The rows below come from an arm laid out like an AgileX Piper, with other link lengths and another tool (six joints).
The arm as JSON. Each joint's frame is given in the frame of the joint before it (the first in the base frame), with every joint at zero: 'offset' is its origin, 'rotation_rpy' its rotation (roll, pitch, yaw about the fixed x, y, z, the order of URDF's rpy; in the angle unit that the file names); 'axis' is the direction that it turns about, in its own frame. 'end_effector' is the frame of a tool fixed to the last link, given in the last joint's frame.
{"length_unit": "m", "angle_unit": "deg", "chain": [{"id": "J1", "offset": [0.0, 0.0, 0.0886], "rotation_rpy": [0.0, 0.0, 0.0], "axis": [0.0, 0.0, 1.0]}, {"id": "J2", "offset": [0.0, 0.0, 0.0], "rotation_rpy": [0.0, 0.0, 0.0], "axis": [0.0, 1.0, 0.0]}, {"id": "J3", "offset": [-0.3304, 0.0, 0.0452], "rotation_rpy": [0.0, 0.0, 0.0], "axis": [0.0, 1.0, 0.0]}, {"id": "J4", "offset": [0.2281, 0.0, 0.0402], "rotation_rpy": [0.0, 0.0, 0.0], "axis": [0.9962, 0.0, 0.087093]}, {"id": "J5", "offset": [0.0, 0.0, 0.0], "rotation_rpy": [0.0, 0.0, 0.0], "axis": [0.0, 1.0, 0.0]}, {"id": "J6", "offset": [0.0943, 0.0, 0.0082], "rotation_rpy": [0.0, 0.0, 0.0], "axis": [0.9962, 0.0, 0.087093]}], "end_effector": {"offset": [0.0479, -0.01, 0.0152], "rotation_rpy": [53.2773, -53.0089, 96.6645]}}
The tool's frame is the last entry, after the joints.
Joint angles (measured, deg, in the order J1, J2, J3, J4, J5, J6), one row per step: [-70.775 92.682 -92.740 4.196 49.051 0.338]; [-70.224 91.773 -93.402 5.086 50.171 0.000]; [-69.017 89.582 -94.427 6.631 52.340 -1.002]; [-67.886 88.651 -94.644 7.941 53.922 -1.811]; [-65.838 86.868 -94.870 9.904 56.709 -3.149]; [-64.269 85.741 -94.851 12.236 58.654 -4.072]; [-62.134 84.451 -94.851 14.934 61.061 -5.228]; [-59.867 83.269 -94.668 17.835 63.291 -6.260]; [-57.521 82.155 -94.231 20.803 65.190 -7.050]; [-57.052 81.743 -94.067 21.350 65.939 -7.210]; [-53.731 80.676 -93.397 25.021 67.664 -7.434]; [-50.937 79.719 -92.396 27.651 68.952 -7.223]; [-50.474 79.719 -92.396 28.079 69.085 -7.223]
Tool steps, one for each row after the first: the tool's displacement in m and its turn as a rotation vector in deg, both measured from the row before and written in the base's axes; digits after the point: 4 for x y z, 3 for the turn. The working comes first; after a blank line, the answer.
Tool pose at each row, in the base's axes (x y z in m, rotation vector in deg; the steps are taken from these numbers as rounded here): [0.1291 -0.3782 0.3645 107.647 -46.851 25.308]; [0.1326 -0.3710 0.3726 107.828 -46.389 26.720]; [0.1386 -0.3540 0.3893 108.087 -44.707 29.509]; [0.1456 -0.3434 0.3938 109.537 -43.320 31.136]; [0.1564 -0.3234 0.4016 112.007 -40.517 33.792]; [0.1660 -0.3083 0.4054 114.358 -38.774 36.505]; [0.1779 -0.2889 0.4097 117.349 -36.052 39.820]; [0.1900 -0.2688 0.4129 120.528 -33.192 43.386]; [0.2014 -0.2484 0.4151 123.720 -30.392 47.078]; [0.2027 -0.2428 0.4155 124.598 -29.655 47.647]; [0.2173 -0.2175 0.4173 128.607 -26.476 52.461]; [0.2269 -0.1961 0.4168 132.115 -24.017 55.765]; [0.2290 -0.1933 0.4170 132.600 -23.577 56.352]

[0.0035 0.0072 0.0081 -0.237 -0.754 0.965]; [0.0060 0.0170 0.0167 -0.800 -1.114 2.327]; [0.0070 0.0106 0.0045 0.557 -0.488 2.108]; [0.0108 0.0200 0.0078 0.865 -0.564 3.784]; [0.0096 0.0151 0.0038 1.232 -1.104 3.106]; [0.0119 0.0194 0.0043 1.474 -1.111 4.161]; [0.0121 0.0201 0.0032 1.700 -1.246 4.376]; [0.0114 0.0204 0.0022 1.864 -1.371 4.346]; [0.0013 0.0056 0.0004 0.519 -0.071 0.998]; [0.0146 0.0253 0.0018 2.705 -1.967 5.227]; [0.0096 0.0214 -0.0005 2.521 -1.162 3.993]; [0.0021 0.0028 0.0002 0.338 -0.227 0.652]
